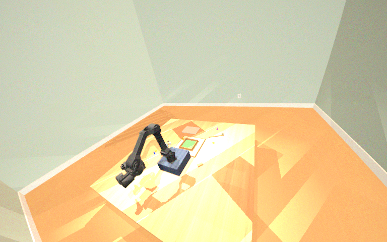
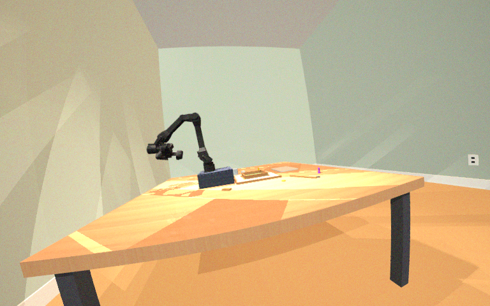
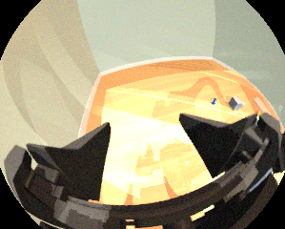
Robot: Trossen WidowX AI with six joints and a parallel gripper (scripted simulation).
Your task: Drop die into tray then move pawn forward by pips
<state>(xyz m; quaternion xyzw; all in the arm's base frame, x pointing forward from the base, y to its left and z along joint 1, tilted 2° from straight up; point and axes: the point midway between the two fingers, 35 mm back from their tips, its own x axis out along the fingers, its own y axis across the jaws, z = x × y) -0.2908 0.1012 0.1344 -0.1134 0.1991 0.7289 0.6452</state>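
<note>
Right now the white die is 52 cm ahead of my gripper tip, 18 cm below it and 15 cm to the left of it. Also, from my gripper tip: green dice tray 59 cm ahead, 19 cm below, 8 cm to the right; yellow pawn 64 cm ahead, 17 cm below, 4 cm to the left; white sheet 85 cm ahead, 19 cm below, 9 cm to the left.
</note>
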